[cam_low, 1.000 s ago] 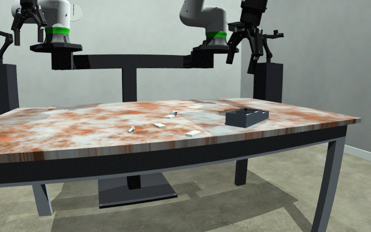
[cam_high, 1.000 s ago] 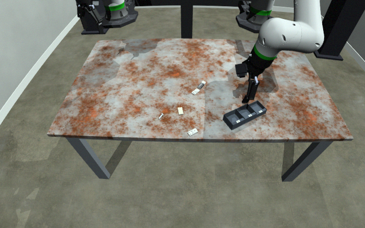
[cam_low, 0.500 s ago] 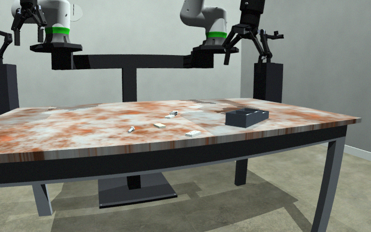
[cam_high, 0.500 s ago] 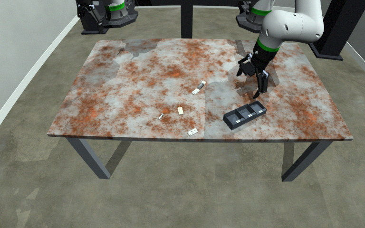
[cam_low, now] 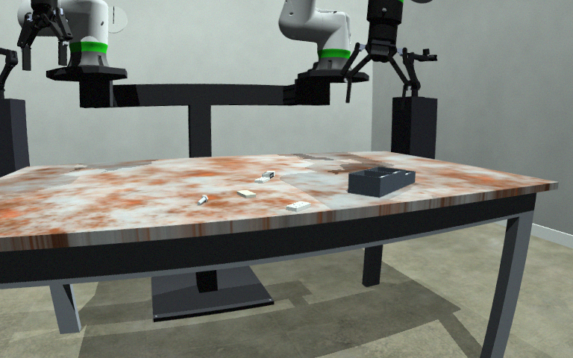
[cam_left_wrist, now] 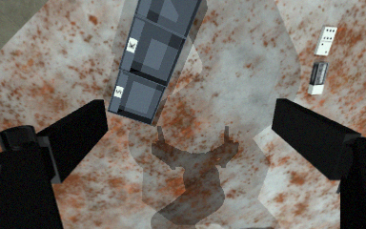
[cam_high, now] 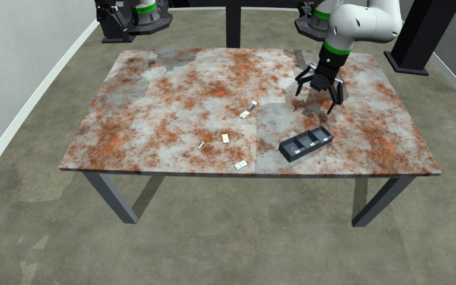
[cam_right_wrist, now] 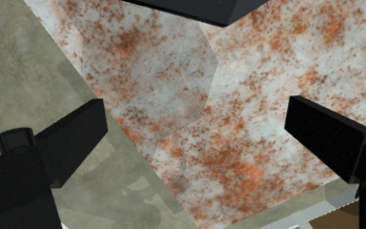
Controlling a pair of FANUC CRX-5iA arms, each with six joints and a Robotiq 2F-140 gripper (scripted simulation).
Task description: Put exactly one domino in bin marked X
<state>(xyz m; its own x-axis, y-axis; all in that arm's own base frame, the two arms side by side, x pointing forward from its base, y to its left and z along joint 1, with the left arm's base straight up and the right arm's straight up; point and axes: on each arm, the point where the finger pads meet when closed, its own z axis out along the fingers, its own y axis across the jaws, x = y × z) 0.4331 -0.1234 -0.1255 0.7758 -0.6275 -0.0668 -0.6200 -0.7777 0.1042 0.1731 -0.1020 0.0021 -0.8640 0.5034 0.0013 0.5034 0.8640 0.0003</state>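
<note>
My left hand is 40 mm short of the plain cream domino, 360 mm to the left of it and 220 mm above it. From my left hand the other things lie so: dark three-bin tray 50 mm ahead, 10 mm to the left, 200 mm below; bolt 80 mm ahead, 460 mm to the right, 220 mm below.
</note>
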